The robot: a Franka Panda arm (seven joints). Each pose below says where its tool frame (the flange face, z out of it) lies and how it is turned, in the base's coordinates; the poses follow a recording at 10 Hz.
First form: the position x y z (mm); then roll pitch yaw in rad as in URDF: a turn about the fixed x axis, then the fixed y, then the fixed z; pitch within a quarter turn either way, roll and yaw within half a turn.
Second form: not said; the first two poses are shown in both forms.
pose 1, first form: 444, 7, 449, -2.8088, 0.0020, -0.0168
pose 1, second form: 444, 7, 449, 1.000, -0.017, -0.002, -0.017, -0.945, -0.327
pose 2, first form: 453, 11, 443, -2.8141, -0.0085, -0.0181
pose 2, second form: 453, 11, 443, 1.000, -0.018, 0.008, -0.014, -0.947, -0.322
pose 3, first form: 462, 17, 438, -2.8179, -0.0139, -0.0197
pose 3, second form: 462, 17, 438, 1.000, -0.020, 0.014, -0.014, -0.948, -0.318
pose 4, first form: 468, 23, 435, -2.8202, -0.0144, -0.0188
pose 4, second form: 468, 23, 435, 1.000, -0.019, 0.014, -0.013, -0.949, -0.316
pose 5, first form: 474, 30, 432, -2.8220, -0.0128, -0.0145
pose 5, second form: 474, 30, 432, 1.000, -0.014, 0.013, -0.010, -0.949, -0.314
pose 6, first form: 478, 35, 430, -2.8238, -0.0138, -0.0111
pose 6, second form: 478, 35, 430, 1.000, -0.011, 0.014, -0.006, -0.950, -0.312
